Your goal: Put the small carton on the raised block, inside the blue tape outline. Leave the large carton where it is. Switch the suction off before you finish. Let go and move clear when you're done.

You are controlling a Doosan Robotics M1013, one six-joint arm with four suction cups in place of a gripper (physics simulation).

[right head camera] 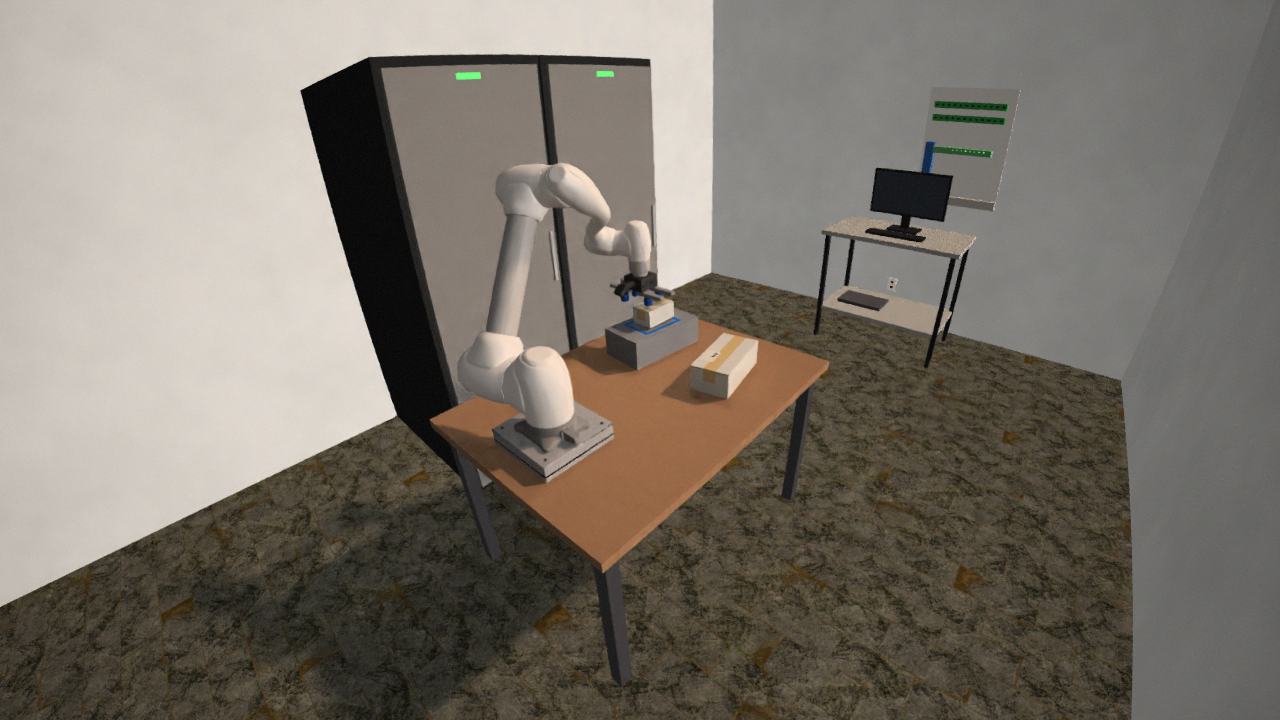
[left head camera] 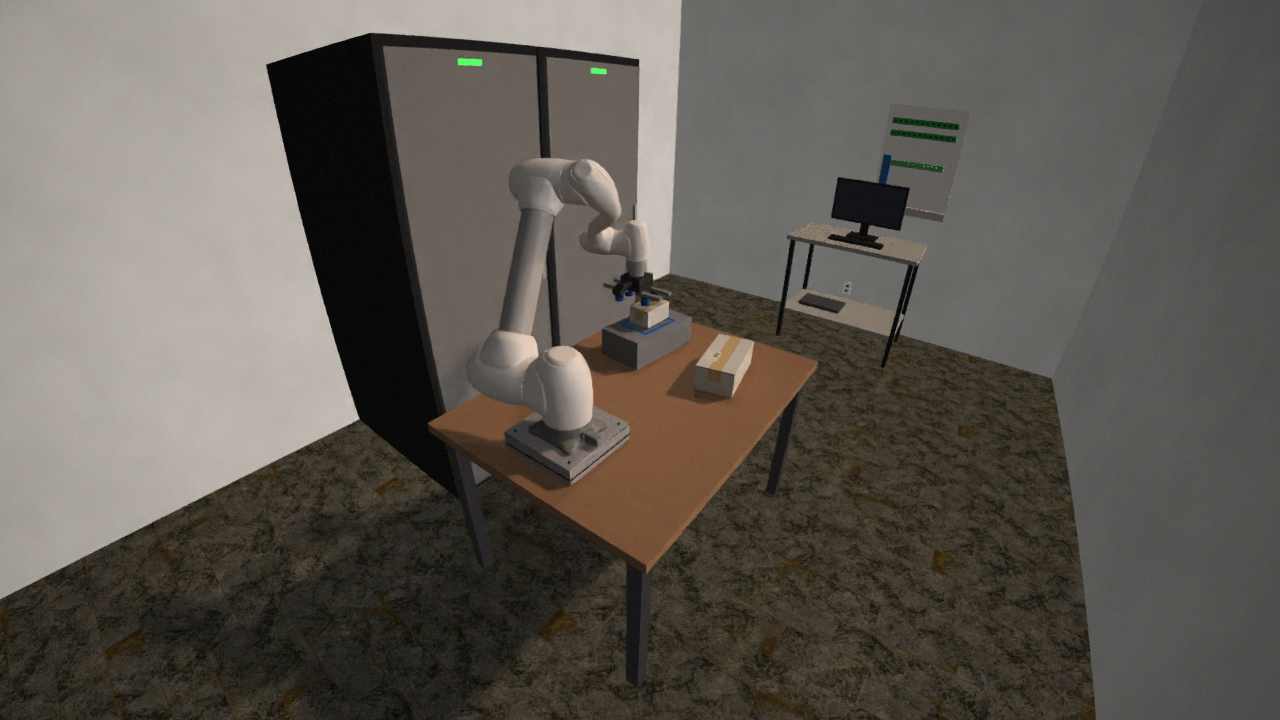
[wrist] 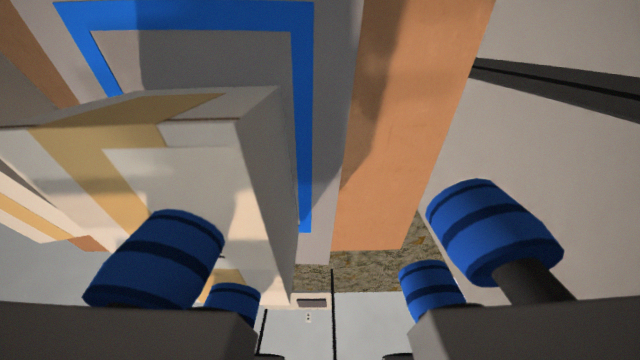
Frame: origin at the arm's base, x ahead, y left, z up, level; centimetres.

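Where they show: hand at its tool point: [right head camera: 642,301] [left head camera: 636,301] [wrist: 329,249]; arm's base at its link origin: [right head camera: 552,427] [left head camera: 568,429].
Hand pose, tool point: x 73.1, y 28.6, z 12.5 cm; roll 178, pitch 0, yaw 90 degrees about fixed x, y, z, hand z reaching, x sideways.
Observation:
Each offset is from my tool point to the top centre of the thing. Level surfaces: height alone.
The small carton {dy -7.9, dx -1.6, dz +1.5 cm} [left head camera: 646,314] [right head camera: 652,313] [wrist: 200,172], white with tan tape, is upright at the top of the grey raised block {dy -8.6, dx -3.1, dz -6.6 cm} [left head camera: 625,345] [right head camera: 630,347] [wrist: 327,100]. In the wrist view its right side runs along the inner edge of the blue tape outline [left head camera: 646,331] [right head camera: 651,332] [wrist: 302,100]; its body hides other parts of the tape. I cannot tell whether a thin gap remains under it. My suction gripper [left head camera: 635,296] [right head camera: 639,296] [wrist: 325,265] is on the carton's top with its left cups; the right cups hang beside it. The large carton {dy -46.3, dx -3.2, dz -8.5 cm} [left head camera: 723,365] [right head camera: 723,365] lies apart on the table.
The wooden table {dz -18.7 cm} [left head camera: 662,447] [right head camera: 653,438] carries the arm's base plate [left head camera: 572,461] [right head camera: 550,456] at its near end. Tall grey cabinets [left head camera: 465,223] [right head camera: 465,223] stand behind the block. A desk with a monitor [left head camera: 870,203] [right head camera: 910,194] stands further back.

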